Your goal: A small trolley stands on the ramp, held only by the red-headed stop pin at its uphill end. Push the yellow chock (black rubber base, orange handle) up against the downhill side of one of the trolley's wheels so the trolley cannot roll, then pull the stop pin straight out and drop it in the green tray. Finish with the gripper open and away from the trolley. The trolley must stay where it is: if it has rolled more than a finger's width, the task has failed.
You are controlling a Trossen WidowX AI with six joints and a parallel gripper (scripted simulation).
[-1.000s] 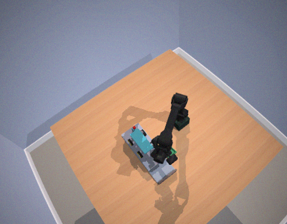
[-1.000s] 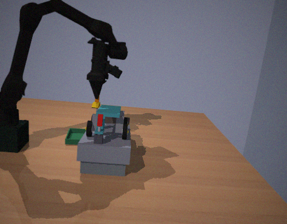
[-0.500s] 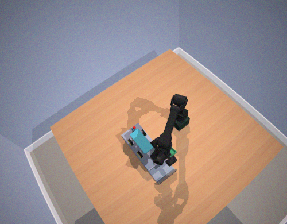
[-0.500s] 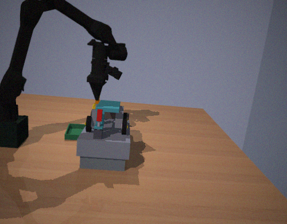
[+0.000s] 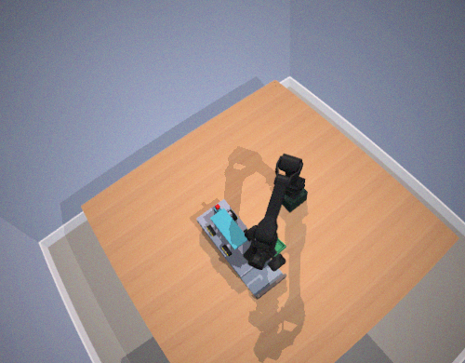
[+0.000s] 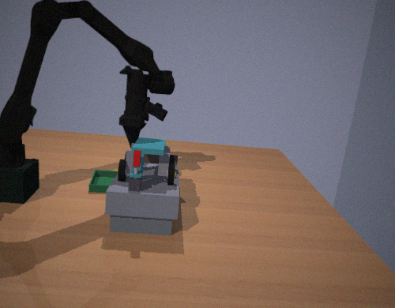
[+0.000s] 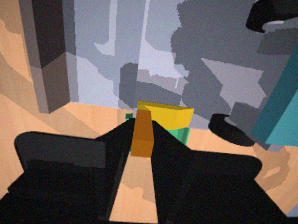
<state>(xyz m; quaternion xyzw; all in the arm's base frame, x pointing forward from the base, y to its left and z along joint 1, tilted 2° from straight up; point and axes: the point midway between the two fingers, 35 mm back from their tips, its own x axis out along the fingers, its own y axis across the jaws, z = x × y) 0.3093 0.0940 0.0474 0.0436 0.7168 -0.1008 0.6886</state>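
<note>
My gripper tip is now 20 mm past the red-headed stop pin, 270 mm to the left of it and 30 mm below it. From my gripper tip the other things lie so: yellow chock (20 mm to the right, 10 mm below); then trolley (20 mm ahead, 170 mm to the right, 20 mm above); then green tray (70 mm behind, 30 mm to the right, 100 mm below).
</note>
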